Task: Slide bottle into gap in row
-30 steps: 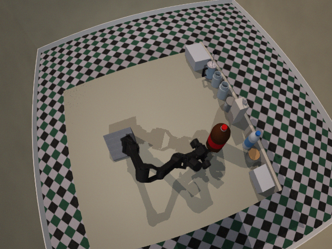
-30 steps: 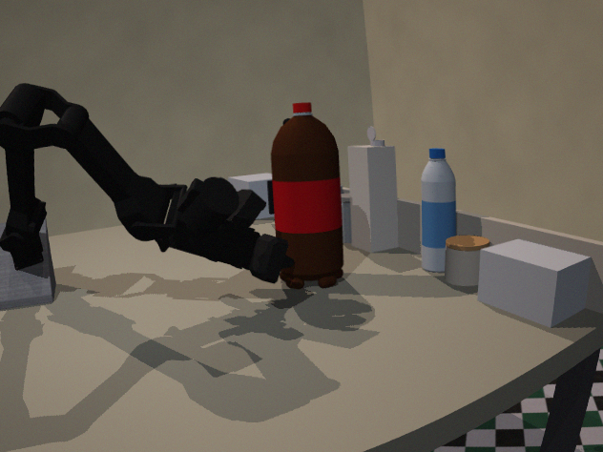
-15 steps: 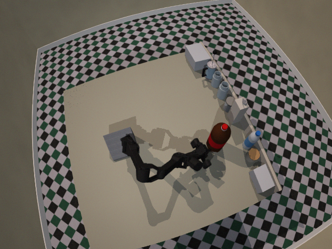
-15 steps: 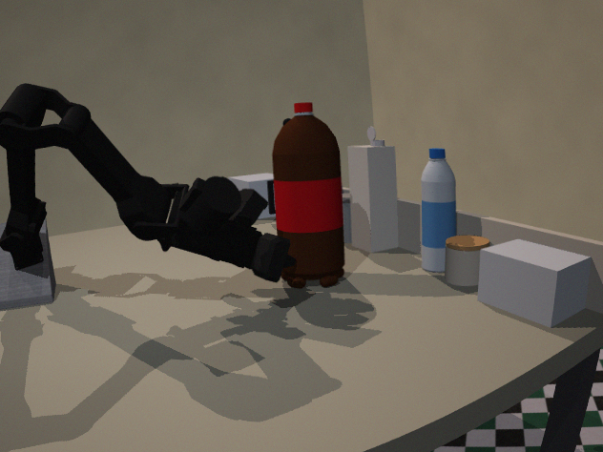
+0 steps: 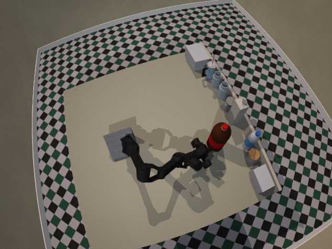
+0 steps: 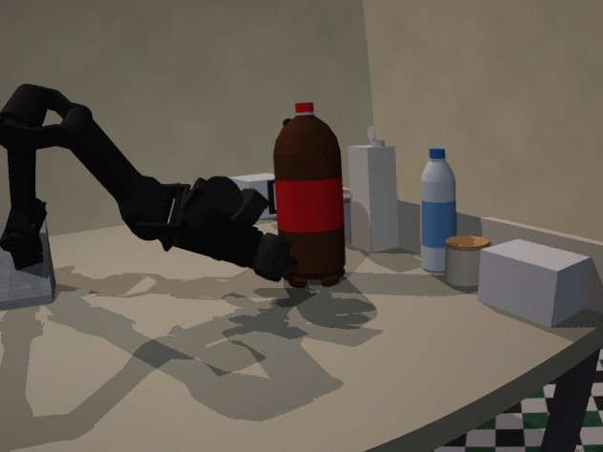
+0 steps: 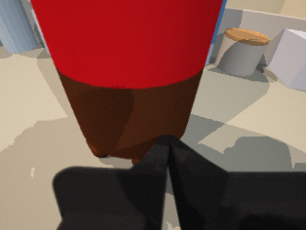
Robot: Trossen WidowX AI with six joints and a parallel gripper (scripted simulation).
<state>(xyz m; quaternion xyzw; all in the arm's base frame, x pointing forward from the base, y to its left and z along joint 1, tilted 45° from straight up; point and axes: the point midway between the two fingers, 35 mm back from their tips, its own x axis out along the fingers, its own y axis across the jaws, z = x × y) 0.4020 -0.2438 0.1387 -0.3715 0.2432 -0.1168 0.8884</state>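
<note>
Now: hand 90 mm short of the brown cola bottle, 30 mm to the right of it and 90 mm below it. Round my hand: blue-capped water bottle: 280 mm ahead, 80 mm to the right, 40 mm above; then french press: 340 mm ahead, 520 mm to the left, 70 mm above; then cork-lidded jar: 270 mm ahead, 170 mm to the right, 30 mm below.
</note>
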